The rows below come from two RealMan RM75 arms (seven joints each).
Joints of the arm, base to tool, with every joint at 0 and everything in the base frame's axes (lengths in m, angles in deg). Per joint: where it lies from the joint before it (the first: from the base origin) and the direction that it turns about. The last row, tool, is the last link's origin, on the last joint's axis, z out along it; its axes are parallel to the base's.
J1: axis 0 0 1 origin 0 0 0.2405
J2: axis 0 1 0 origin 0 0 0
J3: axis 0 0 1 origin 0 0 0.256
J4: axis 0 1 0 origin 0 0 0
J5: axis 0 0 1 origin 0 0 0.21
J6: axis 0 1 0 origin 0 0 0
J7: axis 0 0 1 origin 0 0 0.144
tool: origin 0 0 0
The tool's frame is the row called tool.
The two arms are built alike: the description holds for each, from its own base.
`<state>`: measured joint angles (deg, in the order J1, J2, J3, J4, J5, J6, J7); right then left.
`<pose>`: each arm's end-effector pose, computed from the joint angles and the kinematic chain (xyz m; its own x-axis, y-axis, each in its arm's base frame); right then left.
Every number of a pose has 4 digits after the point.
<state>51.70 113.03 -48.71 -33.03 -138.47 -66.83 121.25 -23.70 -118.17 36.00 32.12 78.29 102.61 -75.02</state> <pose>0.2162 0.4426 0.0089 0.7199 -0.6724 -0.1723 -0.6816 -0.6378 -0.3586 -0.2503 0.3079 0.0690 0.3533 0.0448 0.9344 0.5136 -0.8442 -0.1537</pose>
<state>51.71 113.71 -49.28 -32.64 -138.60 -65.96 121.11 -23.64 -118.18 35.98 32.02 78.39 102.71 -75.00</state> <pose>0.2161 0.4409 0.0018 0.7223 -0.6717 -0.1644 -0.6782 -0.6415 -0.3585 -0.2506 0.3073 0.0686 0.3529 0.0469 0.9345 0.5139 -0.8443 -0.1516</pose>
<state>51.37 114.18 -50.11 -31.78 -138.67 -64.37 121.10 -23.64 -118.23 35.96 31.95 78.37 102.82 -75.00</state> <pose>0.2207 0.4387 -0.0048 0.7181 -0.6779 -0.1574 -0.6799 -0.6350 -0.3669 -0.2505 0.3069 0.0682 0.3506 0.0474 0.9353 0.5134 -0.8450 -0.1496</pose>
